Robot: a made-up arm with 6 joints. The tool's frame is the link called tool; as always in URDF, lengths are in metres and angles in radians.
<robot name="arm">
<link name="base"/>
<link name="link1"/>
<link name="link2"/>
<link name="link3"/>
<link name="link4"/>
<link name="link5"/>
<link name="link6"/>
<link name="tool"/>
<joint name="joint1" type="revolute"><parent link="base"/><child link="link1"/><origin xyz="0 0 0.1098" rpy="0 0 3.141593"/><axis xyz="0 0 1"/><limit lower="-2.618" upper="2.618"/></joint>
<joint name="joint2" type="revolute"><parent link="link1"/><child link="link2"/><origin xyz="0 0 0" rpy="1.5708 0 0"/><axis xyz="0 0 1"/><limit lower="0" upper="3.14"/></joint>
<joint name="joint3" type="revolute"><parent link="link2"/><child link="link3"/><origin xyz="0.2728 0.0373 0" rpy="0 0 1.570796"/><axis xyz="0 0 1"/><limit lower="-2.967" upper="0"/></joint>
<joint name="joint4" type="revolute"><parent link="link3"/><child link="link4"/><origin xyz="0.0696 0.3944 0" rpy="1.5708 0 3.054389"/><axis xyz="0 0 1"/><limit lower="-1.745" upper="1.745"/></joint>
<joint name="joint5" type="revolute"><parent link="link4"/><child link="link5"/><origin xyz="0 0 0" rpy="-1.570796 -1.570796 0"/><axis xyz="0 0 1"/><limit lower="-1.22" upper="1.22"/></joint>
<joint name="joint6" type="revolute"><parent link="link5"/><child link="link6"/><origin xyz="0.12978 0.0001 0" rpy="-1.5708 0 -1.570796"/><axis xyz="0 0 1"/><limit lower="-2.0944" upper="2.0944"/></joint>
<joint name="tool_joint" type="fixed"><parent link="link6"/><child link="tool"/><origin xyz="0 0 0" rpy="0 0 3.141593"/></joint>
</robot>
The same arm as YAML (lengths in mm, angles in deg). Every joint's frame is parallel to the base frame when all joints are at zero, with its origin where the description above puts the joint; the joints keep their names.
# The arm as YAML. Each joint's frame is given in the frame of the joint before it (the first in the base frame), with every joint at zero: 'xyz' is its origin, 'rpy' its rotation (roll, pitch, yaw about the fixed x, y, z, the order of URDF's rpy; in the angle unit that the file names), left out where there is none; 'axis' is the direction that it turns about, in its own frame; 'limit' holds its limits. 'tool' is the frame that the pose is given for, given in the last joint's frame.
units:
  length: mm
  angle: deg
joints:
  - name: joint1
    type: revolute
    origin:
      xyz: [0.0, 0.0, 109.8]
    axis: "+z"
    limit:
      lower: -150.0
      upper: 150.0
  - name: joint2
    type: revolute
    origin:
      xyz: [0.0, 0.0, 0.0]
    axis: "+y"
    limit:
      lower: 0.0
      upper: 179.91
  - name: joint3
    type: revolute
    origin:
      xyz: [-272.8, 0.0, 37.3]
    axis: "+y"
    limit:
      lower: -170.0
      upper: 0.0
  - name: joint4
    type: revolute
    origin:
      xyz: [394.4, 0.0, 69.6]
    axis: [0.9962, 0.0, 0.0871]
    limit:
      lower: -99.98
      upper: 99.98
  - name: joint5
    type: revolute
    origin:
      xyz: [0.0, 0.0, 0.0]
    axis: "+y"
    limit:
      lower: -69.9
      upper: 69.9
  - name: joint6
    type: revolute
    origin:
      xyz: [129.3, 0.0, 11.2]
    axis: [0.9962, 0.0, 0.0871]
    limit:
      lower: -120.0
      upper: 120.0
tool:
  origin:
    xyz: [0.0, 0.0, 0.0]
    rpy: [0.0, 85.0, 0.0]

